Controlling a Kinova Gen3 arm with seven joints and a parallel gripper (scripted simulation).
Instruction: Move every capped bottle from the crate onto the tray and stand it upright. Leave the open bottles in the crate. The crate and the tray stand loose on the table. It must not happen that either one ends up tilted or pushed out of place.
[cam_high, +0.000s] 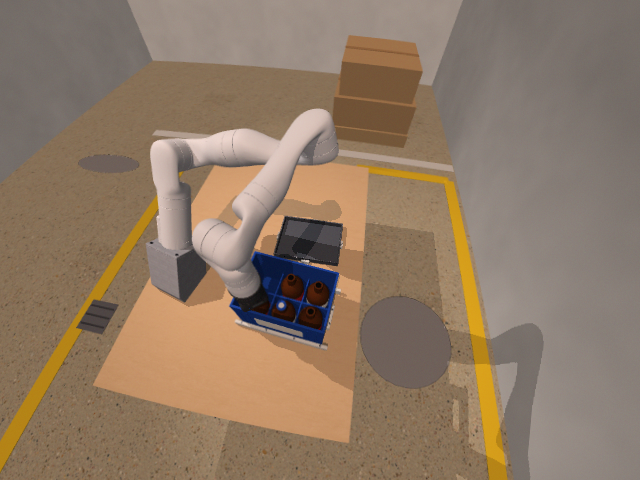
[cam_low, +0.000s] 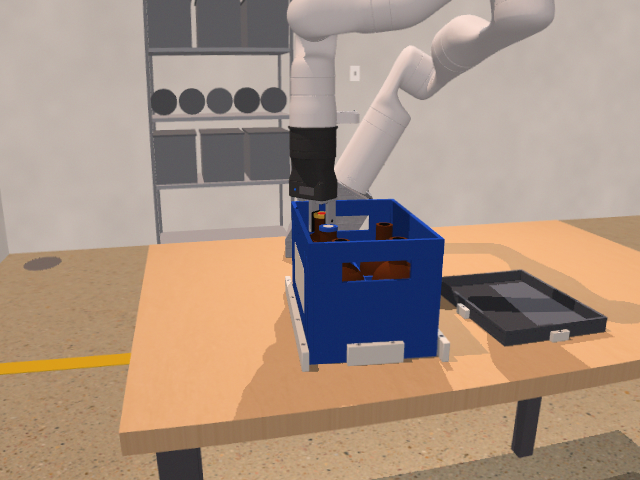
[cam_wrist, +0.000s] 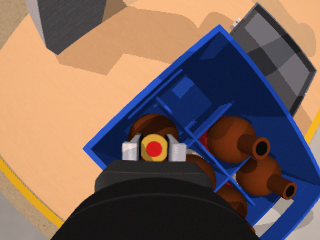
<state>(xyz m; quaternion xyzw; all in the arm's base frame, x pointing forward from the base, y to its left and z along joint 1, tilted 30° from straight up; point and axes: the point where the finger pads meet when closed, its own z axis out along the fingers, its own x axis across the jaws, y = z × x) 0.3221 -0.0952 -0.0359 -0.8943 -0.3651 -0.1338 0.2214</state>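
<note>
The blue crate is 90 mm ahead of my hand, 60 mm below it and 40 mm to the left of it. From my hand the other things lie so: dark tray 330 mm to the left, 140 mm below, 70 mm ahead.
</note>
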